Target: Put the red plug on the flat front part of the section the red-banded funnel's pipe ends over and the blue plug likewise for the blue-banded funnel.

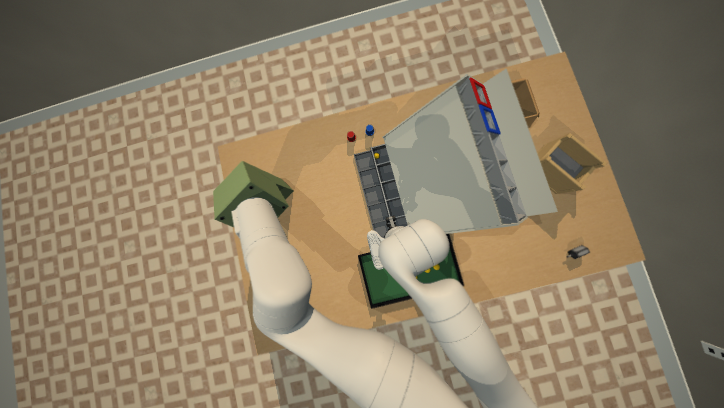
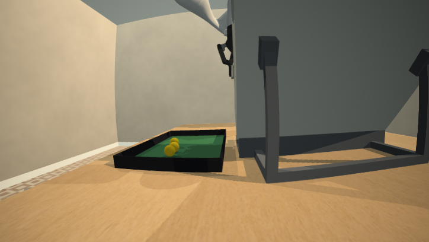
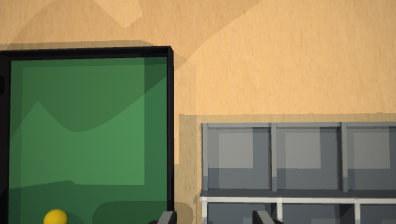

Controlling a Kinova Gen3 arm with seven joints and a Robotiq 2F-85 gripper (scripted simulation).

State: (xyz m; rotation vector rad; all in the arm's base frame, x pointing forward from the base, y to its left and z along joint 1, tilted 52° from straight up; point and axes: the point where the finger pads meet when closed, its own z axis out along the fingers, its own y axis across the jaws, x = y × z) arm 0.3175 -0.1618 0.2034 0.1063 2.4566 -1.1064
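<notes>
Right now my hand is 16 cm to the left of the green marble tray and 20 cm above it. Round my hand: grey cover (20 cm ahead, 12 cm to the left); then dark object (60 cm ahead, 42 cm to the right, 19 cm below).
</notes>
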